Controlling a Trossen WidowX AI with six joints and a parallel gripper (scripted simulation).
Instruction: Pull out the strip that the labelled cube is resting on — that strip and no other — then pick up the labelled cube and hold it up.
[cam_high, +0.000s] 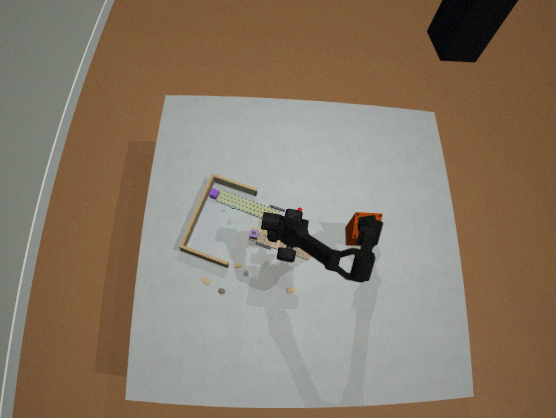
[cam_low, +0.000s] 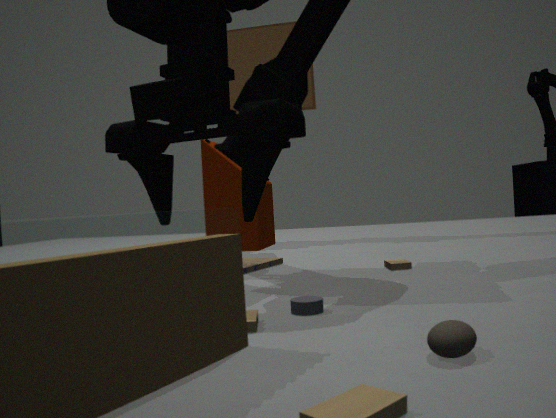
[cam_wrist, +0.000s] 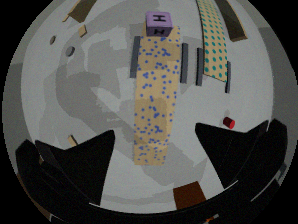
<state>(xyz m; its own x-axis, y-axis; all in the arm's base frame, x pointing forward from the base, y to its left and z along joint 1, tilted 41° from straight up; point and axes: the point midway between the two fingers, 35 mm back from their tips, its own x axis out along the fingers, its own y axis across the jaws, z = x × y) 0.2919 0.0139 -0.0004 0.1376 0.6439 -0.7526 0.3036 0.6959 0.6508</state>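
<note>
My gripper tip is 13 cm to the left of the small red ball, 7 cm past it and 4 cm above it. Round my gripper tip: brown pebble: 26 cm ahead, 15 cm to the left, 4 cm below; then grey disc: 16 cm ahead, 9 cm to the left, 5 cm below.
</note>
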